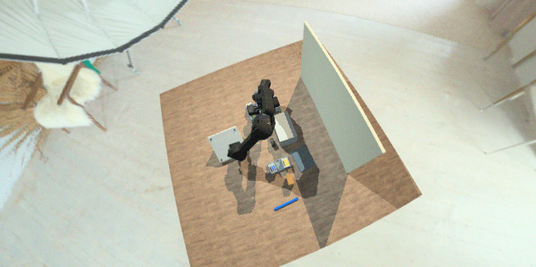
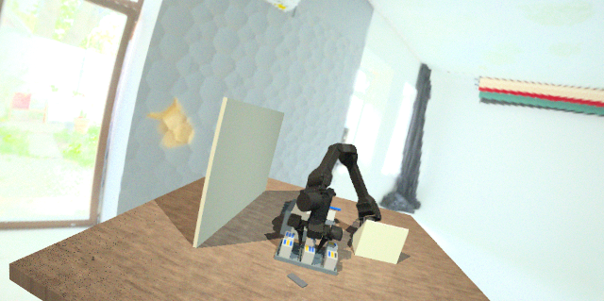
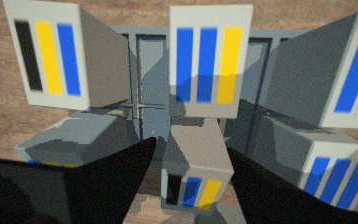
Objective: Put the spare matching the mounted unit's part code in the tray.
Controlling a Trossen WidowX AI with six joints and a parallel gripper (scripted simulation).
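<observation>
Now: gripper tip 35 cm to the left of the blue-grey tray, 11 cm short of it and 2 cm above it. From my gripper tip the other things lie so: grey hex key 17 cm to the left, 2 cm below, 1 cm ahead; then grey rack 34 cm to the right, 3 cm behind, 1 cm below; then pale boxy unit 15 cm to the right, 7 cm ahead, 3 cm above.
</observation>
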